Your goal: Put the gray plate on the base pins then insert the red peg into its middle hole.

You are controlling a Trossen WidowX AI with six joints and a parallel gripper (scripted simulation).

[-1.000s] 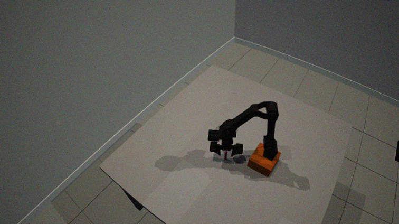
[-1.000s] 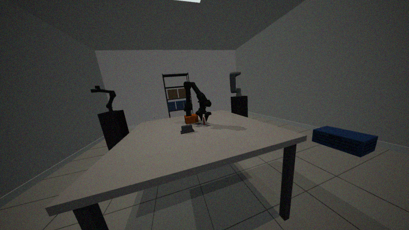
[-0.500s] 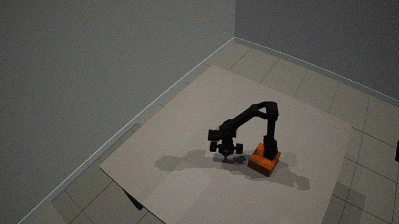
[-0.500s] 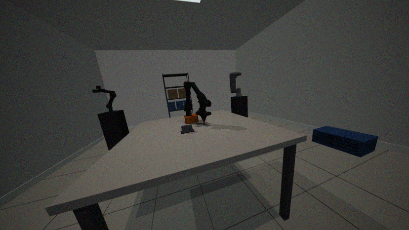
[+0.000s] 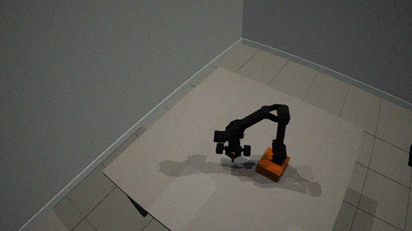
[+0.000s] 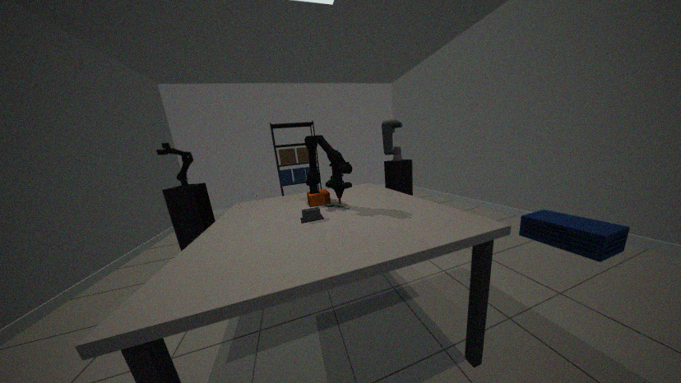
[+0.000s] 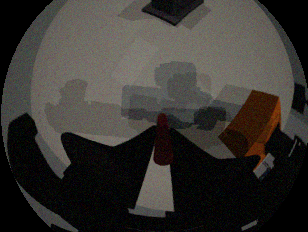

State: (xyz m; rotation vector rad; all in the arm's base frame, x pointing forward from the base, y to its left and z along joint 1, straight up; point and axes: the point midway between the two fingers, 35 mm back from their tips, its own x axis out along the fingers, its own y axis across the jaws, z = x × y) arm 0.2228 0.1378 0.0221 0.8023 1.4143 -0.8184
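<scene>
The gray plate is 12 cm ahead of my gripper tip, 19 cm to the right of it and 2 cm below it. The rest, counted from my gripper tip: dark base (12 cm ahead, 19 cm to the right, 6 cm below); red peg (right at my gripper tip).
</scene>
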